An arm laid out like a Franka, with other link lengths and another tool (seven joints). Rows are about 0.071 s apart.
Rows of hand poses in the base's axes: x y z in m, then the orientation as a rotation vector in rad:
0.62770 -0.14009 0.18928 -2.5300 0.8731 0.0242
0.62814 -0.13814 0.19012 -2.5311 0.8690 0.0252
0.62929 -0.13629 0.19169 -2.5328 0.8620 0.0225
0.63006 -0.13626 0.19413 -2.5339 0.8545 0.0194
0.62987 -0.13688 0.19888 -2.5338 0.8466 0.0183
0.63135 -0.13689 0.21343 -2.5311 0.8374 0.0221
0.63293 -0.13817 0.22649 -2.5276 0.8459 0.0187
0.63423 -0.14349 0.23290 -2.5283 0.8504 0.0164
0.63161 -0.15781 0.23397 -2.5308 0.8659 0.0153
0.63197 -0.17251 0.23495 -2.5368 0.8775 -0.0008
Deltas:
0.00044 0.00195 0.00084 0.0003 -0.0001 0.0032
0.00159 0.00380 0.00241 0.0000 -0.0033 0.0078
0.00236 0.00383 0.00485 0.0002 -0.0070 0.0125
0.00217 0.00321 0.00960 0.0021 -0.0098 0.0176
0.00365 0.00320 0.02415 0.0077 -0.0102 0.0238
0.00523 0.00192 0.03721 0.0080 -0.0112 0.0167
0.00653 -0.00340 0.04362 0.0057 -0.0115 0.0134
0.00391 -0.01772 0.04469 -0.0008 -0.0076 0.0035
0.00427 -0.03242 0.04567 -0.0130 -0.0139 -0.0055

